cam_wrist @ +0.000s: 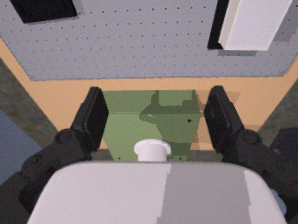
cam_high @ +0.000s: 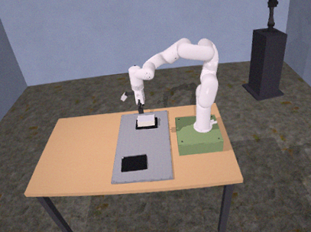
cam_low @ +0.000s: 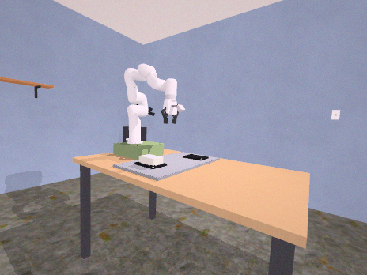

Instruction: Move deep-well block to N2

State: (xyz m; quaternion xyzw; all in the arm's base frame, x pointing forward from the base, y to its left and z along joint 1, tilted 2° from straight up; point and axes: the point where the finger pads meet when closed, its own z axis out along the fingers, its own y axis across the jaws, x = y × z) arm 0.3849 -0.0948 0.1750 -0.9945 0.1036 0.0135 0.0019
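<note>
Now: hand 30 mm past the white deep-well block, 170 mm to the left of it and 230 mm above it.
</note>
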